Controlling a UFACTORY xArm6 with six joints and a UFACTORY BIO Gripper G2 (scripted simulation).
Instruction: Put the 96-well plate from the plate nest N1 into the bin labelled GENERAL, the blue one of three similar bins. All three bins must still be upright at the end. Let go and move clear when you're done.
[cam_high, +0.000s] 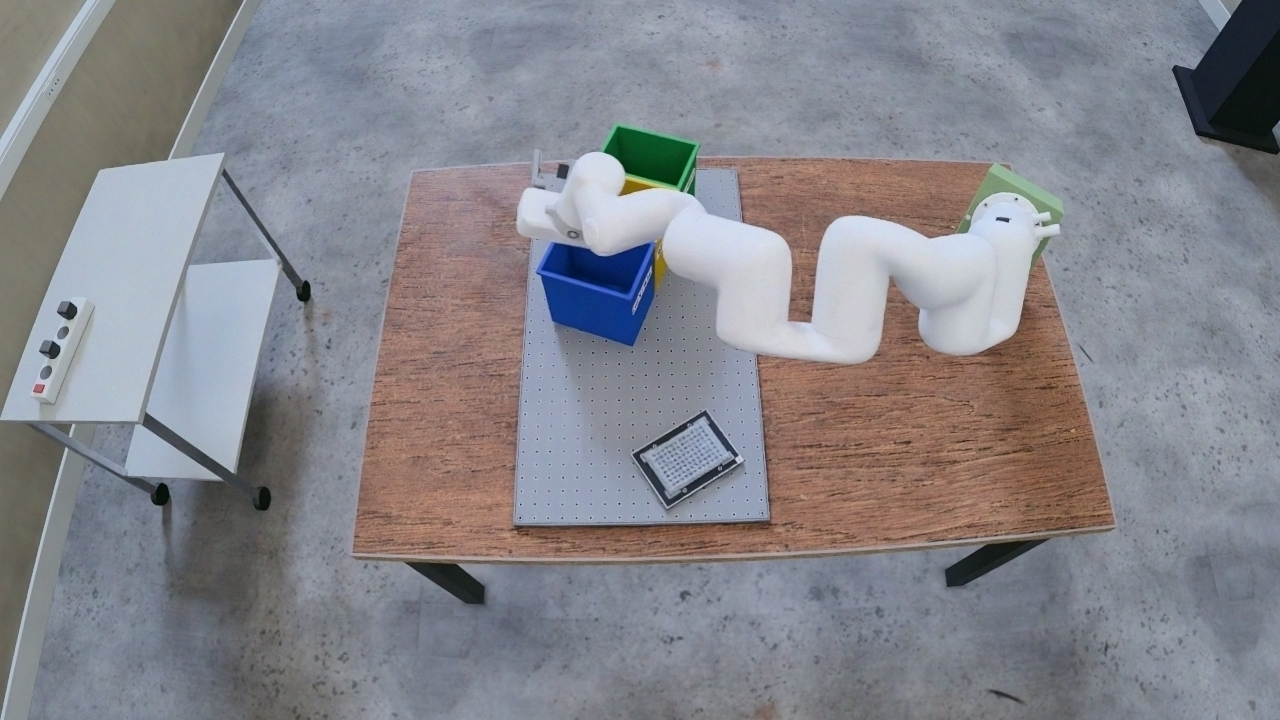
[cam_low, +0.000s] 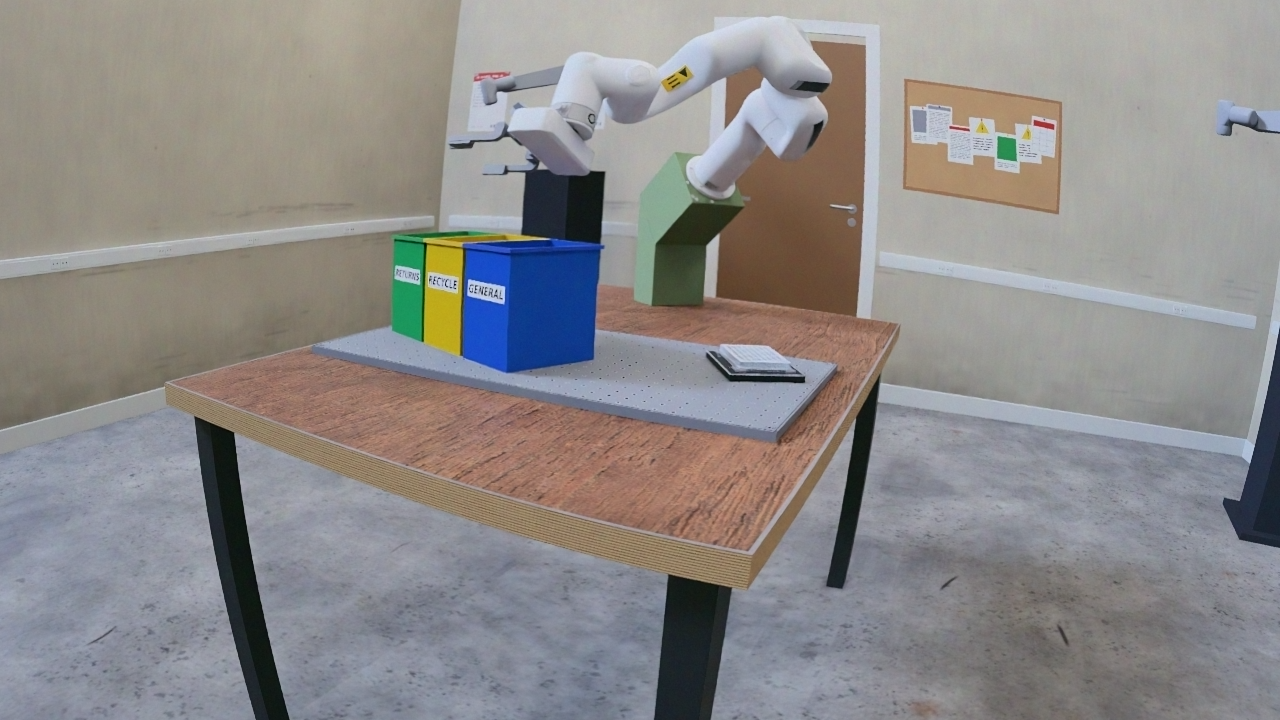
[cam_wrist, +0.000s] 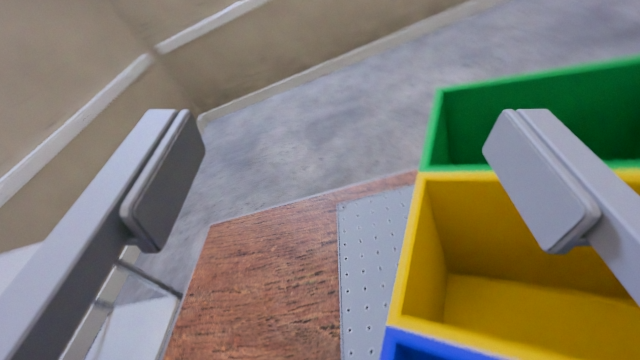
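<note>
The clear 96-well plate lies 26 cm behind my hand, 37 cm to the left of it and 30 cm below it. Also, from my hand: green returns bin 10 cm behind, 18 cm to the right, 23 cm below; then yellow recycle bin 8 cm behind, 5 cm to the right, 23 cm below; then blue general bin 5 cm behind, 8 cm to the left, 23 cm below.
</note>
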